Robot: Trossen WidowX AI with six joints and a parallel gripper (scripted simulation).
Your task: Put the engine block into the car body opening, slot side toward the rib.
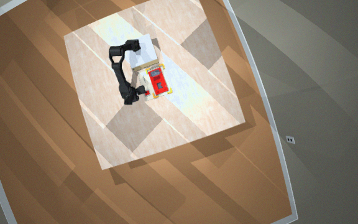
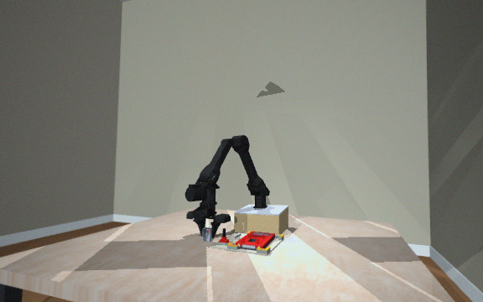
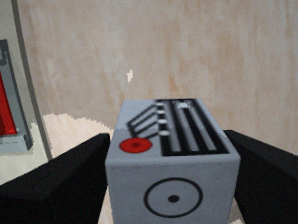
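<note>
My gripper tip is now 1 cm below the grey engine block. Round my gripper tip: black upright pin (3 cm ahead, 8 cm to the left, 2 cm above).
</note>
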